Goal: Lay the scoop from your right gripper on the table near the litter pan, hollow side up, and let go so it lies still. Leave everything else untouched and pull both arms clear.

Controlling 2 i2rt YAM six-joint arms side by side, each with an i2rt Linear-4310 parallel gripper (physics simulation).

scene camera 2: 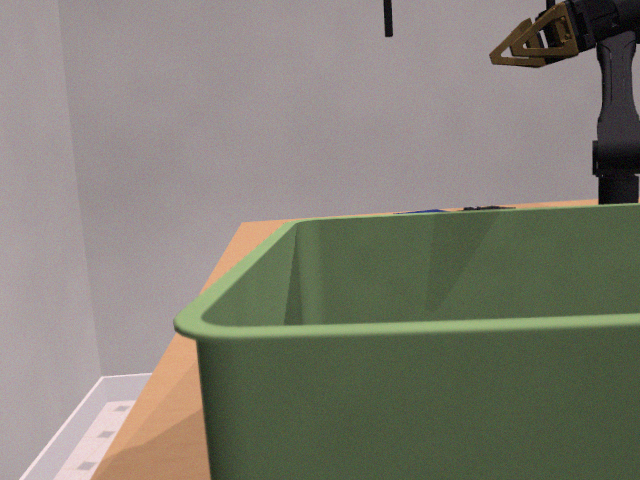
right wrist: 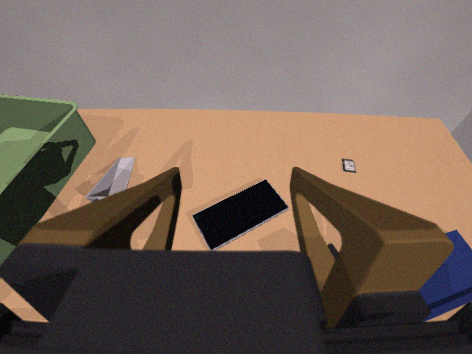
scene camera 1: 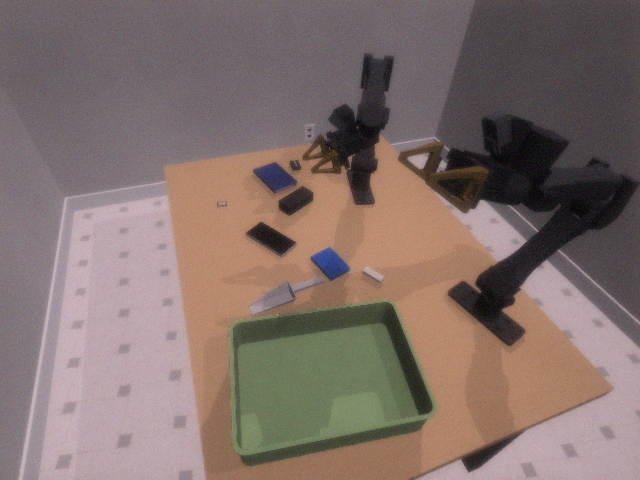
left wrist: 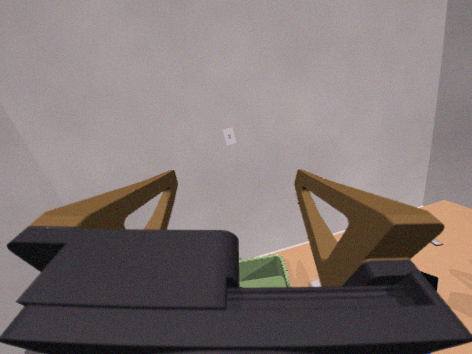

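Seen in the pictures: left gripper, between the fingertips: point(scene camera 1: 412, 166) point(left wrist: 236, 176); right gripper, between the fingertips: point(scene camera 2: 500, 55) point(right wrist: 235, 176) point(scene camera 1: 307, 164); left arm's base, origin of its link: point(scene camera 1: 484, 312); right arm's base, origin of its link: point(scene camera 1: 359, 187).
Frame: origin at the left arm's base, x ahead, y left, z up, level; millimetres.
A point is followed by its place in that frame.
The grey scoop point(scene camera 1: 273, 298) @(x 437, y -353, z 2 mm) point(right wrist: 119, 177) @(x 456, y -342, z 2 mm) lies on the table point(scene camera 1: 413, 232) @(x -68, y -322, z 0 mm) point(right wrist: 225, 145) @(x 489, y -558, z 0 mm) beside the green litter pan point(scene camera 1: 336, 439) @(x 527, y 27, z 57 mm) point(scene camera 2: 361, 328) @(x 643, y -24, z 94 mm) point(left wrist: 262, 267) @(x 607, y -227, z 53 mm) point(right wrist: 82, 135) @(x 551, y -276, z 41 mm), near its back wall in scene camera 1. Its hollow side appears to face up, and its handle points toward the blue pad. My right gripper point(scene camera 1: 308, 164) @(x 222, y -514, z 254 mm) point(scene camera 2: 500, 56) @(x 222, y -514, z 254 mm) point(right wrist: 235, 176) @(x 222, y -514, z 254 mm) is partly open and empty, raised and well away from the scoop, toward the table's back. My left gripper point(scene camera 1: 414, 167) @(x 311, y -117, z 508 mm) point(left wrist: 236, 176) @(x 311, y -117, z 508 mm) is wide open and empty, raised at the right of scene camera 1.
A blue pad point(scene camera 1: 330, 262) @(x 241, y -360, z 15 mm) and a white block point(scene camera 1: 373, 274) @(x 165, y -258, z 12 mm) lie near the scoop's handle. Farther back are a black phone point(scene camera 1: 270, 238) @(x 329, y -546, z 8 mm) point(right wrist: 240, 214) @(x 321, y -546, z 8 mm), a black box point(scene camera 1: 295, 200) @(x 183, y -628, z 36 mm), a dark blue book point(scene camera 1: 274, 177) @(x 158, y -802, z 13 mm) point(right wrist: 452, 272) @(x 143, y -828, z 13 mm), a small dark item point(scene camera 1: 294, 164) @(x 52, y -831, z 14 mm) and a small card point(scene camera 1: 221, 203) @(x 377, y -786, z 2 mm) point(right wrist: 349, 165) @(x 375, y -786, z 2 mm).
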